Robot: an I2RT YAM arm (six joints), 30 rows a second.
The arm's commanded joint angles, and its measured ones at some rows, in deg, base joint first. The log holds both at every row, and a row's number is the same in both.
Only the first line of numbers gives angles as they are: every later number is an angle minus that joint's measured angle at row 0.
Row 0, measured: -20.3 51.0 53.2 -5.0 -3.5 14.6
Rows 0 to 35, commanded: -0.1 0.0 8.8 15.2 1.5 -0.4; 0.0 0.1 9.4 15.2 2.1 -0.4; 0.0 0.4 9.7 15.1 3.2 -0.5; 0.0 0.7 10.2 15.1 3.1 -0.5; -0.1 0.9 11.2 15.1 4.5 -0.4; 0.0 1.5 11.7 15.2 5.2 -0.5; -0.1 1.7 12.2 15.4 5.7 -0.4; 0.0 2.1 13.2 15.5 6.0 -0.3; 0.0 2.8 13.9 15.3 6.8 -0.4; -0.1 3.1 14.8 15.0 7.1 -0.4; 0.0 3.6 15.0 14.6 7.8 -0.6; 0.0 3.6 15.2 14.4 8.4 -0.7; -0.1 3.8 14.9 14.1 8.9 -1.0; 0.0 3.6 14.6 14.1 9.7 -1.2; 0.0 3.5 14.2 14.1 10.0 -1.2; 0.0 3.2 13.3 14.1 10.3 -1.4; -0.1 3.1 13.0 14.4 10.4 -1.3; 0.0 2.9 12.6 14.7 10.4 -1.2; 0.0 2.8 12.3 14.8 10.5 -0.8; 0.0 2.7 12.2 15.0 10.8 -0.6; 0.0 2.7 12.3 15.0 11.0 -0.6; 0.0 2.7 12.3 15.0 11.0 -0.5; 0.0 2.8 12.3 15.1 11.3 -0.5; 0.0 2.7 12.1 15.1 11.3 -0.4; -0.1 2.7 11.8 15.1 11.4 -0.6; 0.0 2.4 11.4 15.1 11.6 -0.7; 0.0 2.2 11.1 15.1 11.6 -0.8; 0.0 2.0 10.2 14.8 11.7 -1.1; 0.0 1.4 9.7 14.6 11.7 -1.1; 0.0 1.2 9.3 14.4 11.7 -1.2; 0.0 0.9 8.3 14.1 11.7 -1.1; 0.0 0.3 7.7 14.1 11.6 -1.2; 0.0 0.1 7.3 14.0 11.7 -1.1; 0.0 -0.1 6.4 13.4 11.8 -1.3; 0.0 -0.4 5.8 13.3 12.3 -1.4; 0.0 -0.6 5.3 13.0 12.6 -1.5
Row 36, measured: 0.0 3.1 5.0 -0.4 10.9 -0.6
